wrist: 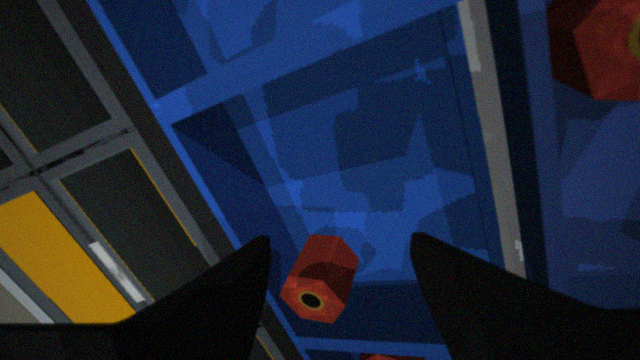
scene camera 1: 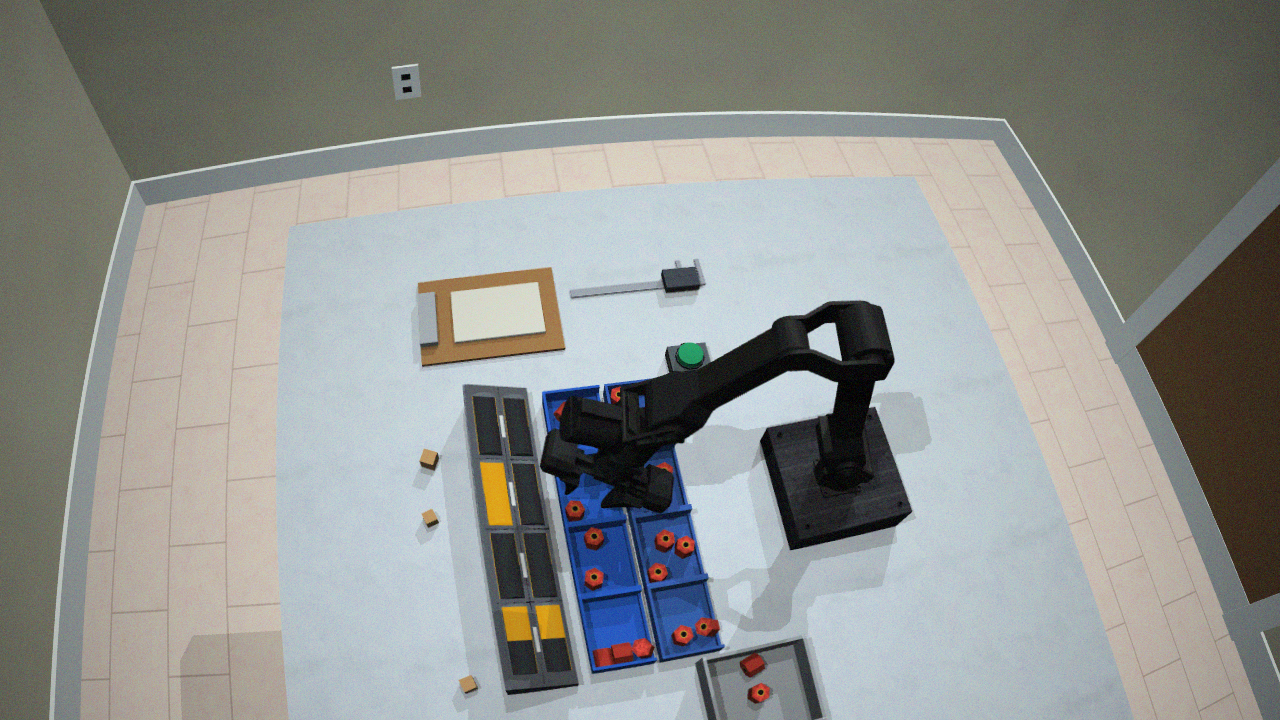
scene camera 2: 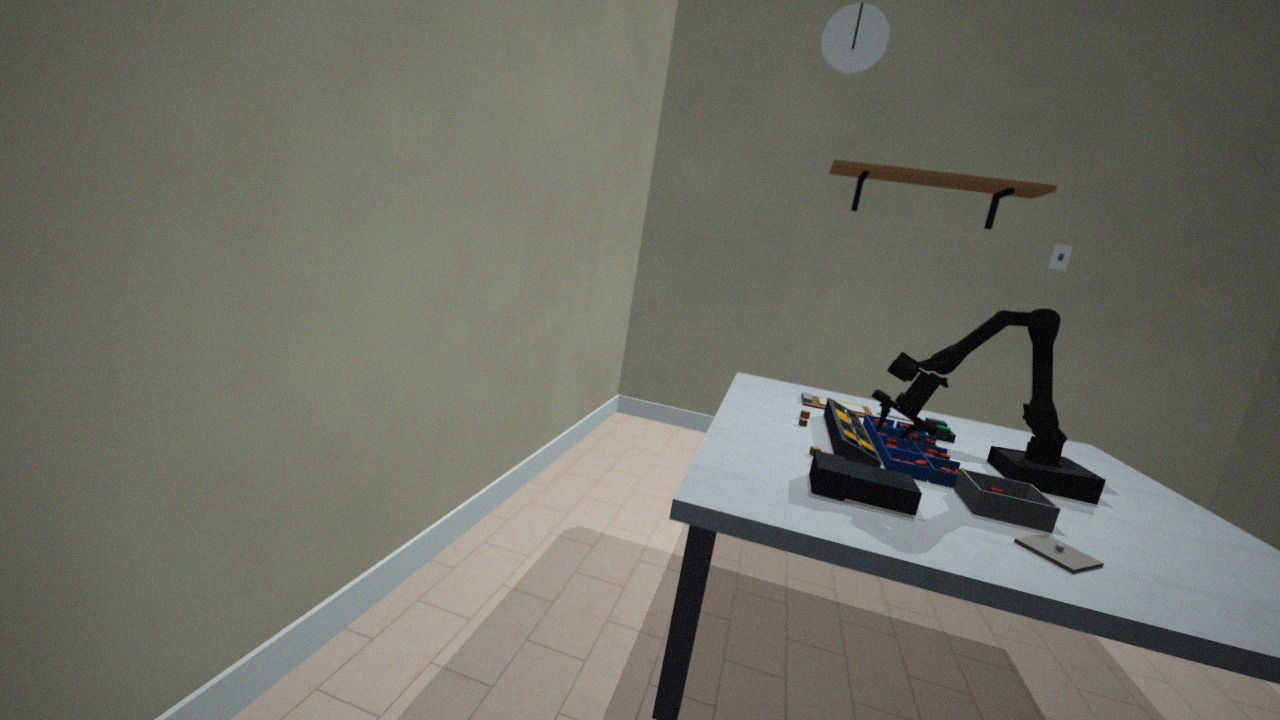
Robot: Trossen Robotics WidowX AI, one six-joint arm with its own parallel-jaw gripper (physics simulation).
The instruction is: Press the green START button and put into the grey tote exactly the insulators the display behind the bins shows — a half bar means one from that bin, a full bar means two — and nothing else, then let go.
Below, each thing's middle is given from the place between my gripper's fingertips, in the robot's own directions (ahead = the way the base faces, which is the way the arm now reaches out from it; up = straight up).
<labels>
Now: hand 340 mm to the left of the brown board with cream pad (scene camera 1: 505, 314), 120 mm short of it and 10 mm above it. From my hand the other things lie so: grey caliper (scene camera 1: 679, 279) 390 mm to the right, 140 mm behind, 10 mm below; grey tote (scene camera 1: 789, 672) 320 mm to the left, 200 mm behind, 10 mm above; dark block (scene camera 2: 832, 476) 450 mm to the left, 100 mm ahead, 10 mm above.
</labels>
